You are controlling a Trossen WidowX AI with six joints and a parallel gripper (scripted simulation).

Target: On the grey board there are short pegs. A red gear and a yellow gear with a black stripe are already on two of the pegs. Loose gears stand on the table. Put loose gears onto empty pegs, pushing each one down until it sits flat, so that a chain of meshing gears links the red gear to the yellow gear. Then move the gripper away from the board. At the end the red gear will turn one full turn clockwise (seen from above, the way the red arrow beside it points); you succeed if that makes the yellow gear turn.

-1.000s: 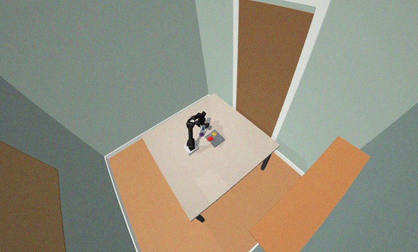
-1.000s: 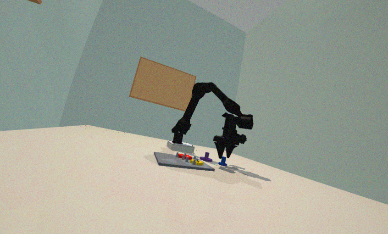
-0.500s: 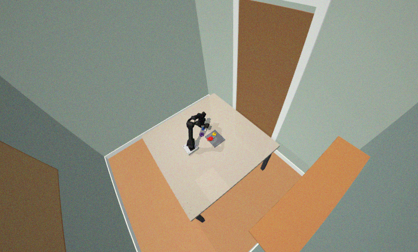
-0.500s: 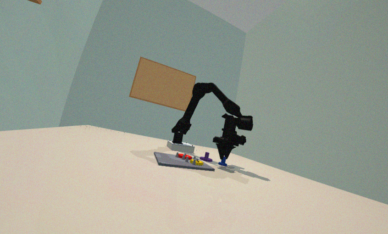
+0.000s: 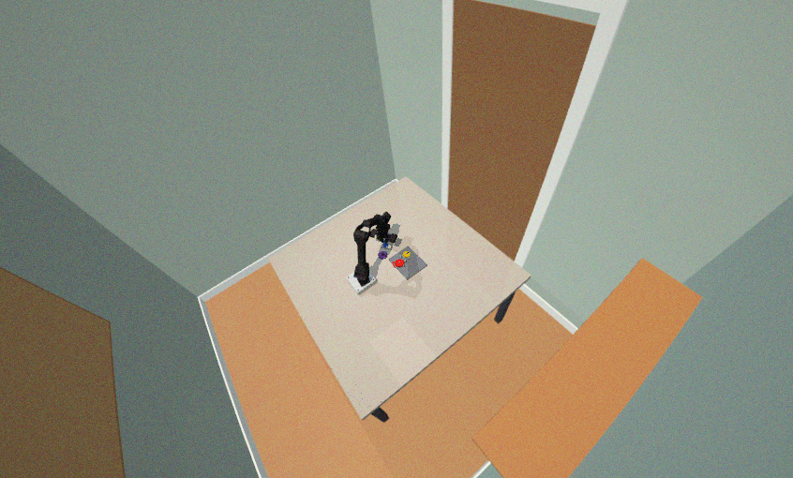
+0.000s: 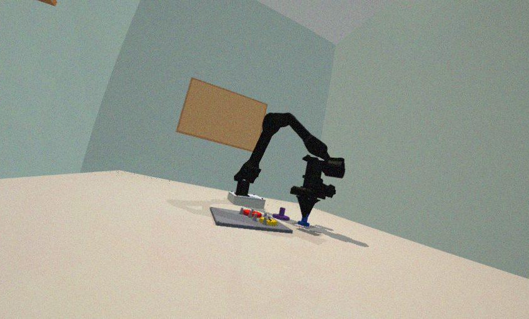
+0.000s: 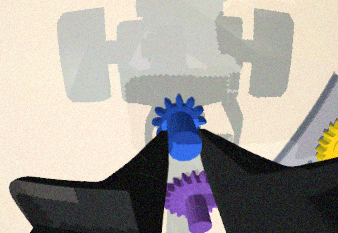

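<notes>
My gripper tip is now 80 mm short of the yellow gear, 160 mm to the left of it and 10 mm above it. Also, from my gripper tip: purple gear: 60 mm behind, 60 mm to the right, 10 mm below; red arrow: 30 mm behind, 180 mm to the right, 20 mm below; blue gear: 10 mm below.
</notes>
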